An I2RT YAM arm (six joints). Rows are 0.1 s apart.
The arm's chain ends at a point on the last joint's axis. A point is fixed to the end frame.
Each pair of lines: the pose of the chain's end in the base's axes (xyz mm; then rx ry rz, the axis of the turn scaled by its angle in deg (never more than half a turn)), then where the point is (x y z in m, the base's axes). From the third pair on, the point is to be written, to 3 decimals.
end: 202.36 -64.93 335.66 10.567 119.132 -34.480
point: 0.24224 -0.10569 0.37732
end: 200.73 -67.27 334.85 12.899 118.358 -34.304
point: 0.23871 -0.10964 0.37666
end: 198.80 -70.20 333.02 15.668 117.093 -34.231
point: 0.234 -0.114 0.375
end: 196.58 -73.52 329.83 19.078 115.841 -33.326
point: 0.229 -0.120 0.372
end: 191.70 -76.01 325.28 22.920 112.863 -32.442
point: 0.220 -0.125 0.368
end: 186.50 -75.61 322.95 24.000 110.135 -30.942
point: 0.212 -0.125 0.367
